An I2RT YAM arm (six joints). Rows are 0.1 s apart.
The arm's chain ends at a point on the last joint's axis. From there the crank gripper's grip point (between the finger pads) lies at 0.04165 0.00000 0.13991 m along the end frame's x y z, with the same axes.
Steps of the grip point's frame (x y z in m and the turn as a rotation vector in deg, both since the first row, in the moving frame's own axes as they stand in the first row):
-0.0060 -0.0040 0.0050 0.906 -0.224 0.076
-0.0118 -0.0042 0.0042 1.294 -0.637 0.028
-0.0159 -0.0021 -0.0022 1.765 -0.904 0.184
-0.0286 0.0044 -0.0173 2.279 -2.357 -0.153
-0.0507 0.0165 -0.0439 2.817 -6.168 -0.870
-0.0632 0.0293 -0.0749 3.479 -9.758 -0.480
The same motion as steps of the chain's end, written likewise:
-0.0055 -0.0018 0.0049 0.906 -0.224 0.076
-0.0102 -0.0011 0.0038 1.294 -0.637 0.028
-0.0137 0.0021 -0.0028 1.765 -0.904 0.184
-0.0228 0.0101 -0.0188 2.279 -2.357 -0.153
-0.0354 0.0240 -0.0474 2.817 -6.168 -0.870
-0.0389 0.0382 -0.0797 3.479 -9.758 -0.480

